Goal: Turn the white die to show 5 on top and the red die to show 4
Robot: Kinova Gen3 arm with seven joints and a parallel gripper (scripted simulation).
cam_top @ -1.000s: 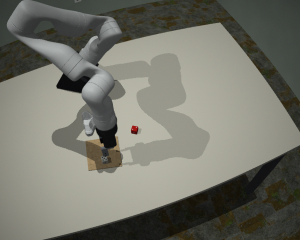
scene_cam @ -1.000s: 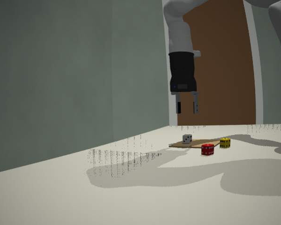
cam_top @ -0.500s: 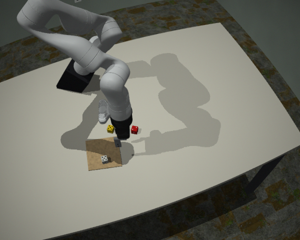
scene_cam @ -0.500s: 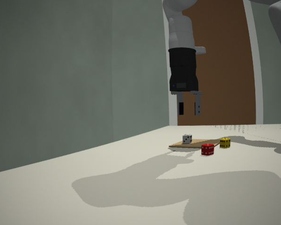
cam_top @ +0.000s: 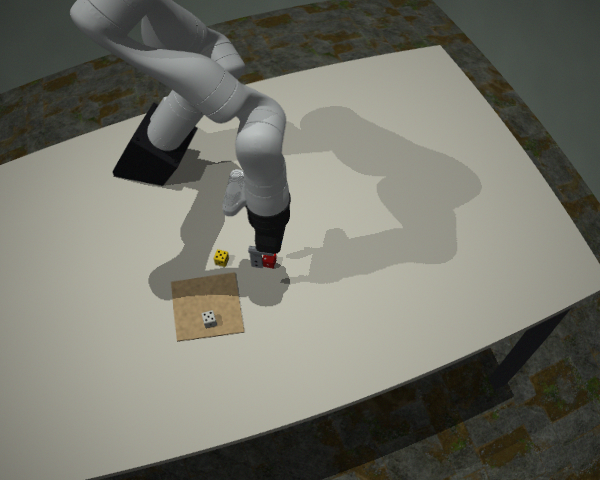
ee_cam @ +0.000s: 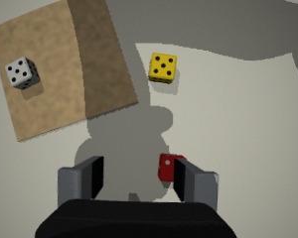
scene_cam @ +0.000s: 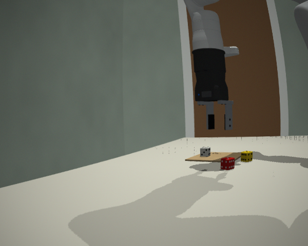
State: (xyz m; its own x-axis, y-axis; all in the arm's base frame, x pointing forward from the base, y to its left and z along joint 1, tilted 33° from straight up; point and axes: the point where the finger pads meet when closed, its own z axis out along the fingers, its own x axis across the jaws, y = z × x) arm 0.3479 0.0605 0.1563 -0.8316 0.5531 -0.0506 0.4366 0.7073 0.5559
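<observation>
Now: the red die 30 mm behind my hand, 20 mm to the left of it and 90 mm below it. Round my hand: white die (70 mm ahead, 130 mm to the right, 90 mm below); brown mat (30 mm ahead, 130 mm to the right, 100 mm below); yellow die (60 mm behind, 70 mm to the right, 90 mm below).
</observation>
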